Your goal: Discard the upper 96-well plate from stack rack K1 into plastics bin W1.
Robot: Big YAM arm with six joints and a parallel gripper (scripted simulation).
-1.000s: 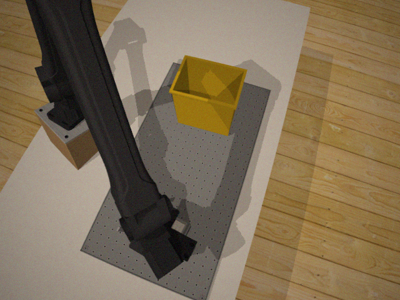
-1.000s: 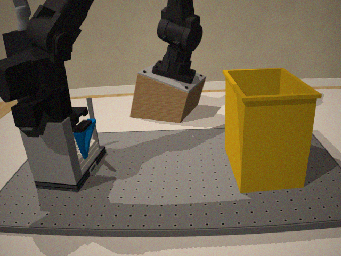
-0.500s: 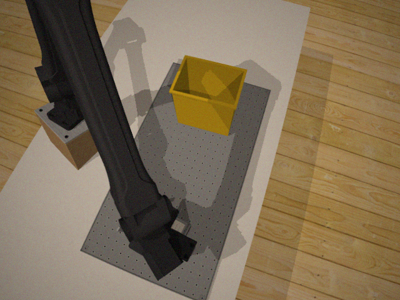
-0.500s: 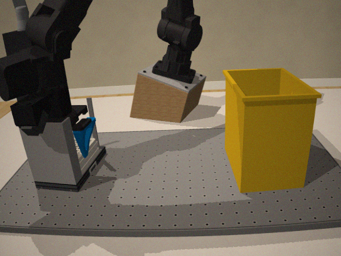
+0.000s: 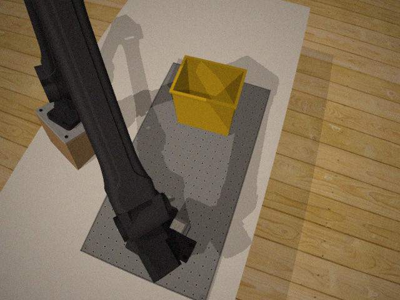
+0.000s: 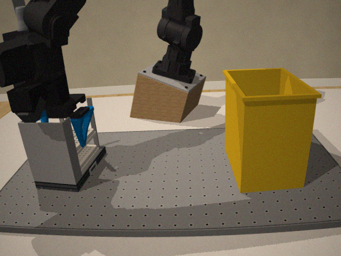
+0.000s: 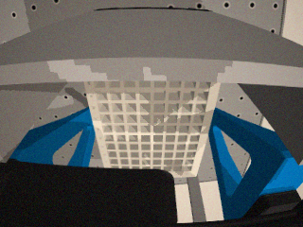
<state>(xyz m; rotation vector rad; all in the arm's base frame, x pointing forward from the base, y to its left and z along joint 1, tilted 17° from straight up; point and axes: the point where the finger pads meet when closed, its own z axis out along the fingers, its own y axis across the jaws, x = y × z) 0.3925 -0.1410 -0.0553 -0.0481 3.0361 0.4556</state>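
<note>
My gripper is now 7 cm past the yellow bin W1, 39 cm to the right of it and 2 cm below it.
</note>
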